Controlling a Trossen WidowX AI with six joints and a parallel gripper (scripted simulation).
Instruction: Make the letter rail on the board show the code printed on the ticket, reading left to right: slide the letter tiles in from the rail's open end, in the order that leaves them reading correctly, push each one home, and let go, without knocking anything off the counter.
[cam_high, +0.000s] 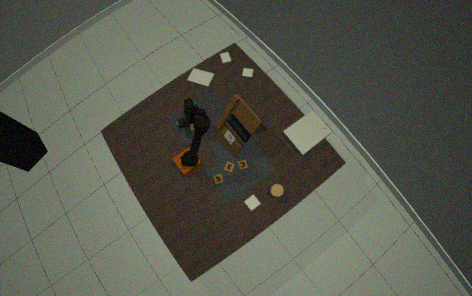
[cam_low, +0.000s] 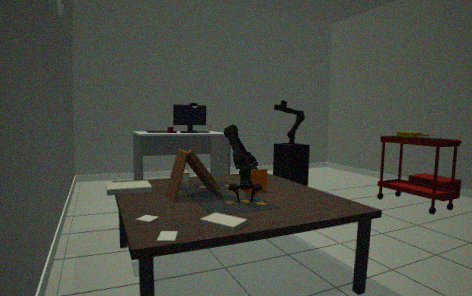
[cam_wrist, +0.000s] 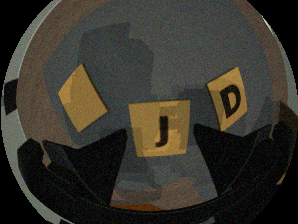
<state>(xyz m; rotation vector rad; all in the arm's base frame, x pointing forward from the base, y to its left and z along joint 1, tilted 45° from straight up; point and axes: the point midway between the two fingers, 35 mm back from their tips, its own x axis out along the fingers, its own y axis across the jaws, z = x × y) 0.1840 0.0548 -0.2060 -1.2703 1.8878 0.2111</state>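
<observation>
My gripper tip is right at the tan letter tile. From my gripper tip the other things lie so: white slab (610 mm to the right, 510 mm ahead, 20 mm above); white ticket (270 mm to the right, 100 mm ahead, 80 mm above); white pad (300 mm ahead, 260 mm to the left, 10 mm above).
</observation>
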